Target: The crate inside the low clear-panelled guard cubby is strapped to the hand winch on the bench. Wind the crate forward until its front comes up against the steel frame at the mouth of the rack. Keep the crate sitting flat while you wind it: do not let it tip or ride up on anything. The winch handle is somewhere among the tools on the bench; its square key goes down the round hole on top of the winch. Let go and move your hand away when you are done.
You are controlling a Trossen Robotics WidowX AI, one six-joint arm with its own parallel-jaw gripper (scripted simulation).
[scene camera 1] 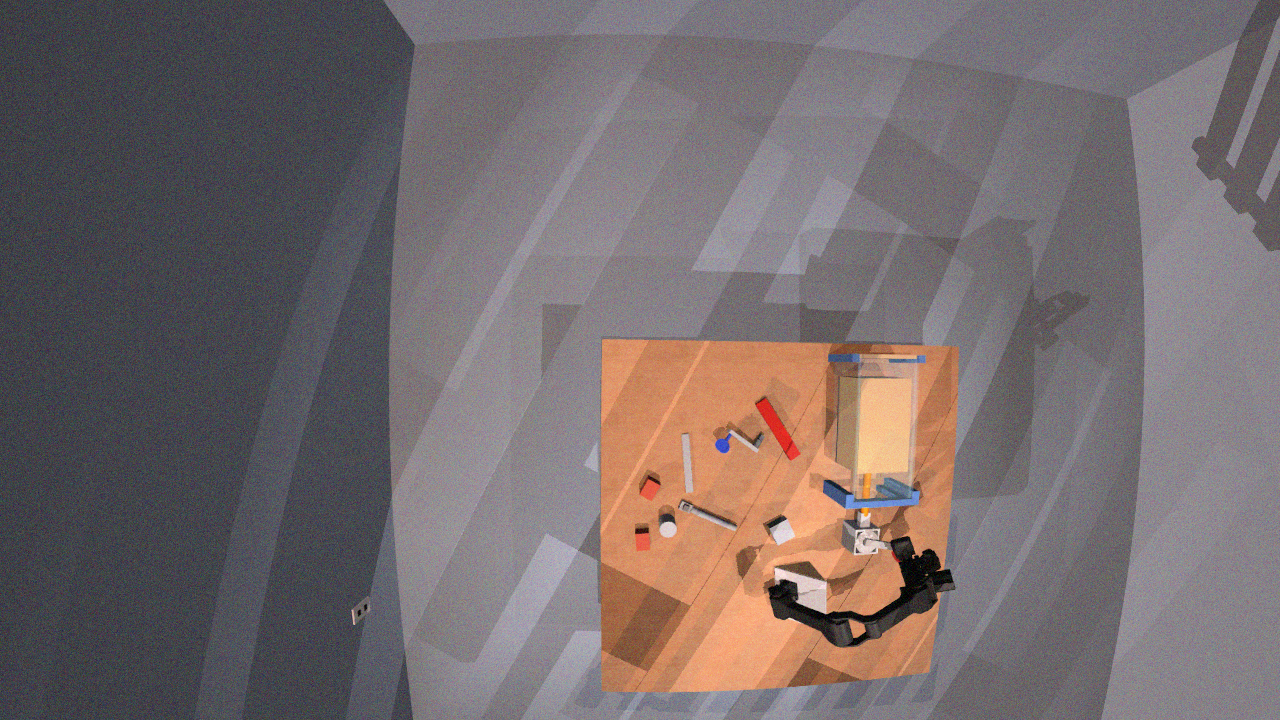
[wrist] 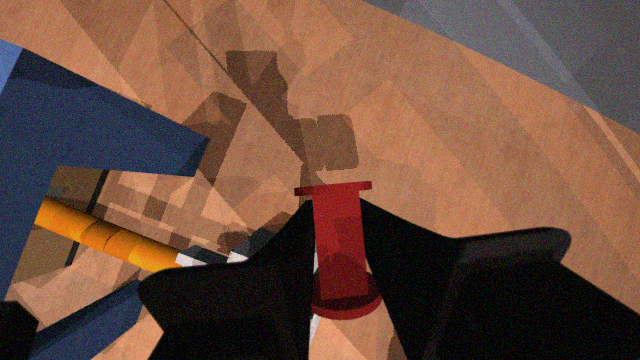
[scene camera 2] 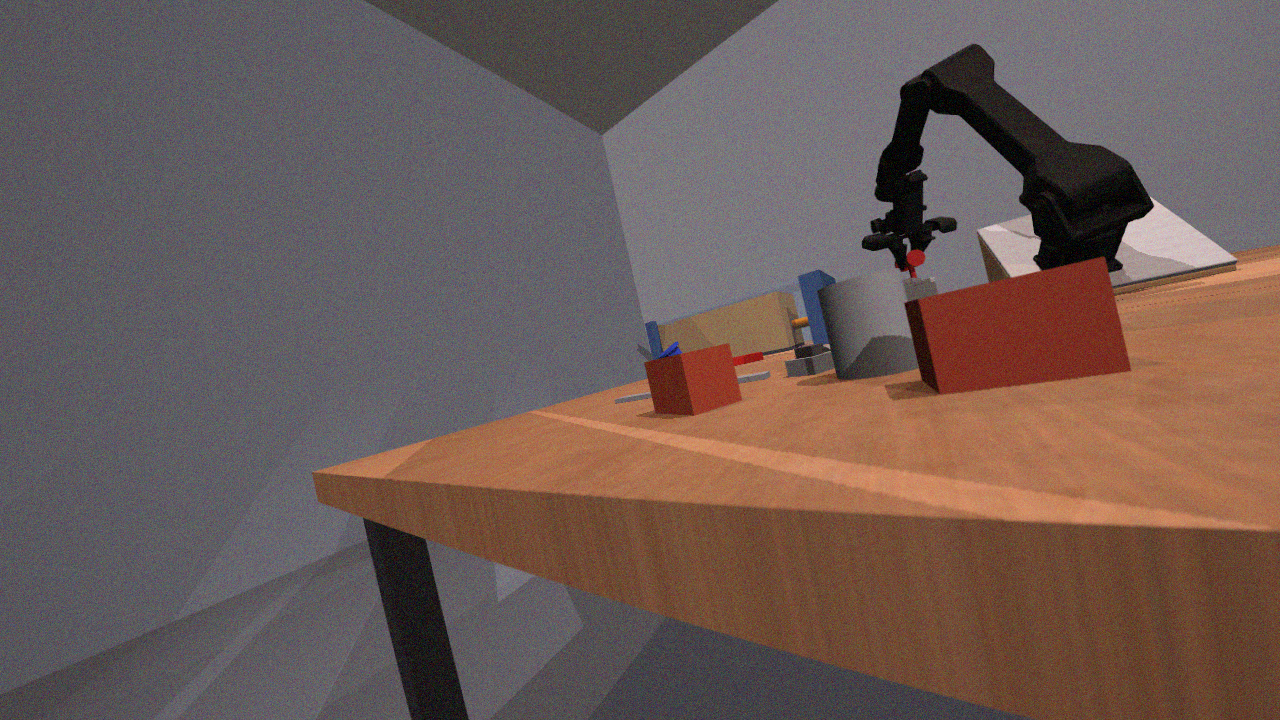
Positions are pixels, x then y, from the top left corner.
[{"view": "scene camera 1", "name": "my gripper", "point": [903, 548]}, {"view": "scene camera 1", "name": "red bar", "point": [767, 412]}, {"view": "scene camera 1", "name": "grey winch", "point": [850, 540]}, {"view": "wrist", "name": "my gripper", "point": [331, 204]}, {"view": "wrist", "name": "grey winch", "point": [246, 249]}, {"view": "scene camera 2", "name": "my gripper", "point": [907, 268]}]
